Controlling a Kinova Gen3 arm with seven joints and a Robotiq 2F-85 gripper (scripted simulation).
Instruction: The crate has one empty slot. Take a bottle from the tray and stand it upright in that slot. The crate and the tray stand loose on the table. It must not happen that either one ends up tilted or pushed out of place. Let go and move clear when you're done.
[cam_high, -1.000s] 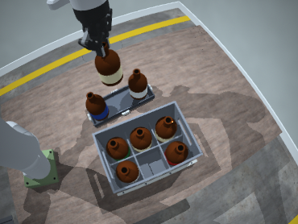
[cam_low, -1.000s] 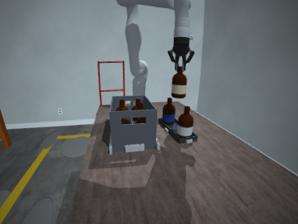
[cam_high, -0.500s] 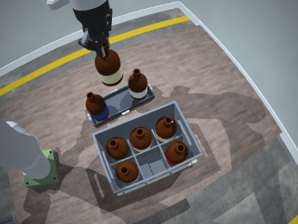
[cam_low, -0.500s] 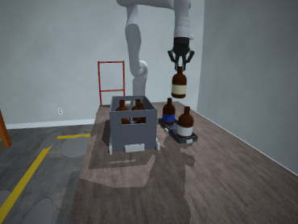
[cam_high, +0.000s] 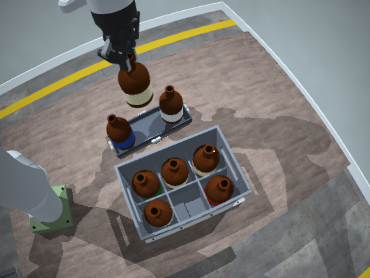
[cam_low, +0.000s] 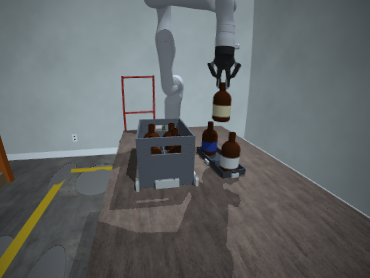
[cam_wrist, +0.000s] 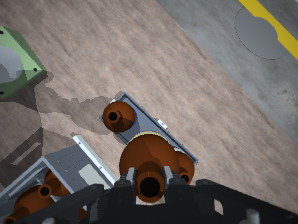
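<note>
The cream-label bottle is 70 mm below my hand. Round my hand: tray 320 mm below; then blue-label bottle 90 mm behind, 10 mm to the left, 250 mm below; then white-label bottle 90 mm ahead, 10 mm to the right, 250 mm below.
</note>
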